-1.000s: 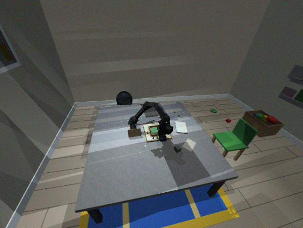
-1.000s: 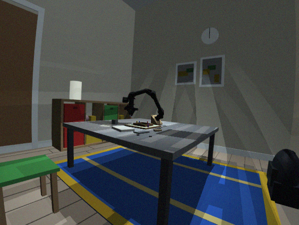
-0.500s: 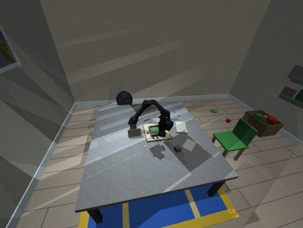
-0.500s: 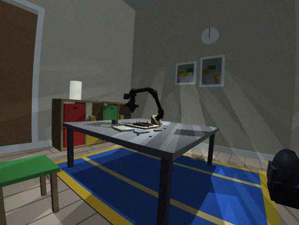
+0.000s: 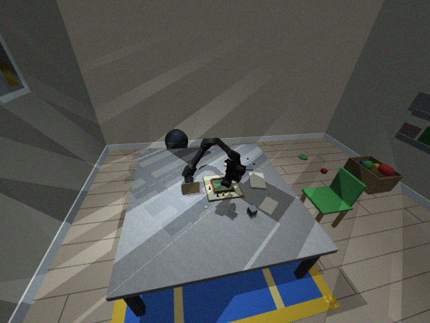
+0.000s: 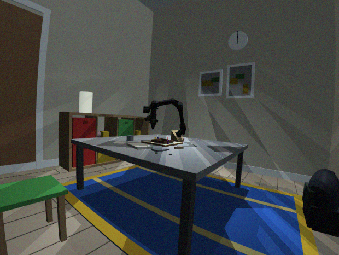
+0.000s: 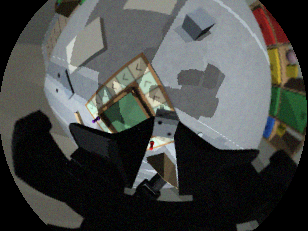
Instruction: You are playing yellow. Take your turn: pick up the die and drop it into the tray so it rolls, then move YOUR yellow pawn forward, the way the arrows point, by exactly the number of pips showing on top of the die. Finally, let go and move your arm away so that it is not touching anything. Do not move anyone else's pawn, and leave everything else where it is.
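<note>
Right now the yellow pawn is 30 mm behind my gripper tip, 20 mm to the left of it and 100 mm below it. Also, from my gripper tip: grey tile (270 mm ahead, 350 mm to the left, 120 mm below); then green tray (10 mm behind, 130 mm to the left, 120 mm below); then grey cube (140 mm ahead, 170 mm to the right, 100 mm below).
</note>
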